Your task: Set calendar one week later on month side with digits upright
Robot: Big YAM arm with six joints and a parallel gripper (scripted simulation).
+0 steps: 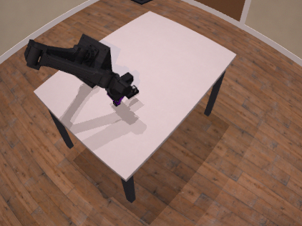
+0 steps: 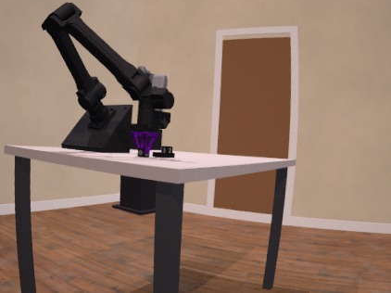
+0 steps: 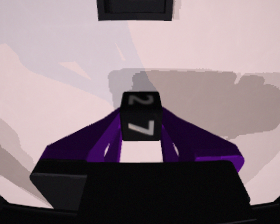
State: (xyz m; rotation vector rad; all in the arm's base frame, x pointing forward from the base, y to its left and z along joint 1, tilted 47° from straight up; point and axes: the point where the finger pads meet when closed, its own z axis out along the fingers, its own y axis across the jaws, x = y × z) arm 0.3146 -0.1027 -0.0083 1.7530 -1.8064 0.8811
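The black tray is 11 cm to the left of my hand and 1 cm below it. Also, from my hand: black date cube (right at my hand).
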